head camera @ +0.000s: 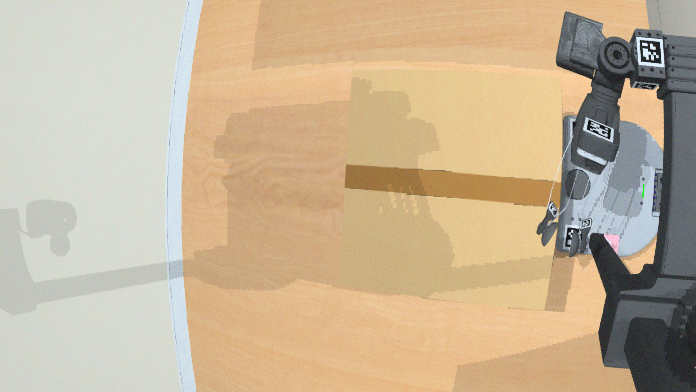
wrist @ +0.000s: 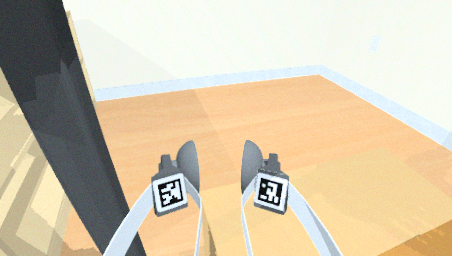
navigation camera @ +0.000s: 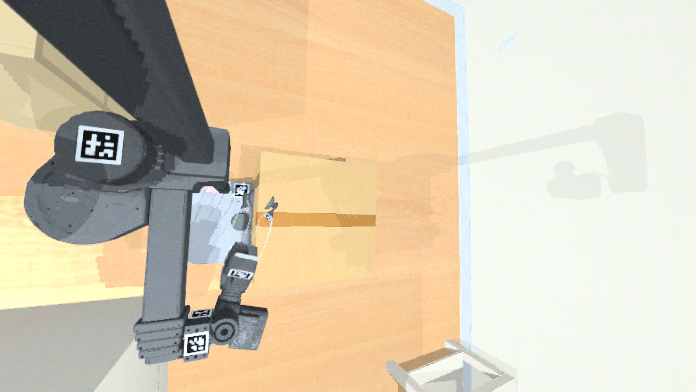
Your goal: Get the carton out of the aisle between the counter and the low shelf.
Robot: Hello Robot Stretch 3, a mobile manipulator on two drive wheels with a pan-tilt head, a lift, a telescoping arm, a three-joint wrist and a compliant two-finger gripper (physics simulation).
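Pixels of known places: gripper, fingertip midpoint: (head camera: 557, 250) (navigation camera: 263, 193); robot's base at its link origin: (head camera: 576, 184) (navigation camera: 239, 220).
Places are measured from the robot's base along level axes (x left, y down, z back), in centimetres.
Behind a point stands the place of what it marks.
The carton (head camera: 480, 130) {x -8.6, y -40.7, z -22.6 cm} (navigation camera: 310, 190) {x 12.9, y -40.6, z -22.7 cm} (wrist: 350, 200), tan with a brown tape strip, sits on the floor right beside my base. I cannot tell whether they touch. My gripper (head camera: 561, 239) {x 9.5, y -61.9, z -4.4 cm} (navigation camera: 259, 202) {x 9.5, y -61.9, z -4.4 cm} (wrist: 219, 158) {x 9.5, y -61.9, z -4.4 cm} is open, its fingers apart with nothing between them, over the carton's edge nearest my base. The low shelf (navigation camera: 487, 359), a white frame, is partly seen at the bottom right of the navigation view, near the wall. The counter's grey side (navigation camera: 50, 340) {x -32.1, y -32.8, z 46.5 cm} shows at the lower left there, and a grey corner (head camera: 675, 17) {x -40.7, y -29.5, z 25.5 cm} shows at the head view's top right.
My base (head camera: 635, 135) {x -13.6, y -16.0, z 16.1 cm} (navigation camera: 207, 215) {x 2.3, y -16.0, z 12.1 cm} stands beside the carton. A wall with a pale skirting board (head camera: 175, 150) {x -2.9, y -4.8, z -150.4 cm} (navigation camera: 462, 200) {x 16.6, y -3.2, z -149.9 cm} runs beyond the carton, with floor between them. Another tan block (navigation camera: 75, 75) {x 41.8, y -34.5, z 46.3 cm} (wrist: 17, 190) stands on the mast's other side. My mast (wrist: 65, 115) crosses the wrist view's left.
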